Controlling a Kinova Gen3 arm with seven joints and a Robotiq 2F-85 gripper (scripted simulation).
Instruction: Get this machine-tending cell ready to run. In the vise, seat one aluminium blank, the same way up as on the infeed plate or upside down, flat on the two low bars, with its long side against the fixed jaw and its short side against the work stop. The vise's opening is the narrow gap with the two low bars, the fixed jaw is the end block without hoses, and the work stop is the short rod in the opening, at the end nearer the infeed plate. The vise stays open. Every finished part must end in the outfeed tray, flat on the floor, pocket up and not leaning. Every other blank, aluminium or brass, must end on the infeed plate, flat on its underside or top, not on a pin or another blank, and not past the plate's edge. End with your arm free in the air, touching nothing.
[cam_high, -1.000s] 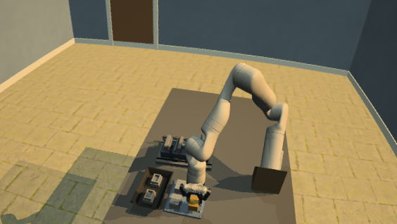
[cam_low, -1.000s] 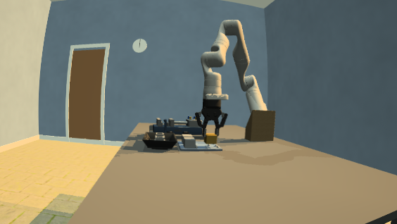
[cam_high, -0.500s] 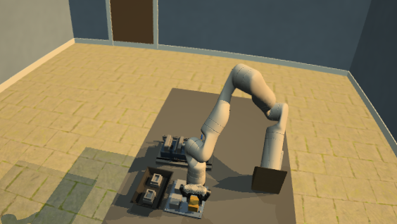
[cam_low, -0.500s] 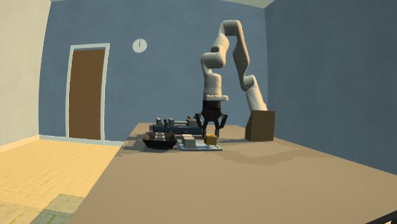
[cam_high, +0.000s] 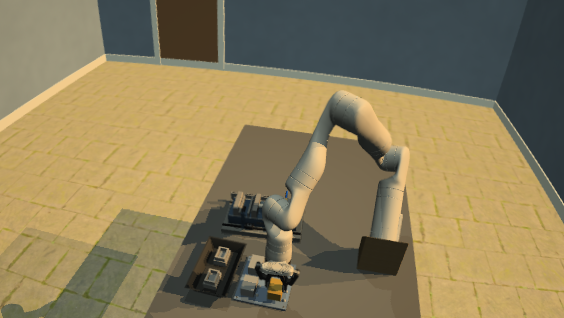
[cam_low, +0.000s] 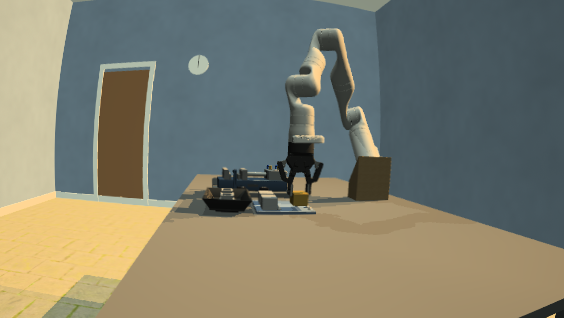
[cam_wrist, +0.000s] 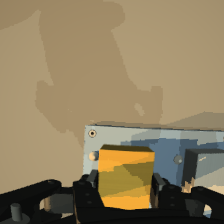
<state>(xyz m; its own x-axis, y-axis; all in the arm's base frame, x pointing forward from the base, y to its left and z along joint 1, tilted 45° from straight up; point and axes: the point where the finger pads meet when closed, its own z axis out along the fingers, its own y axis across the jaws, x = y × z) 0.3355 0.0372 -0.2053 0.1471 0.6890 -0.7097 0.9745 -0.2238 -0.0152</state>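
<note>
My hand is 20 mm above the brass blank. From my hand the other things lie so: vise: 70 mm ahead, 350 mm to the right, 20 mm below.
</note>
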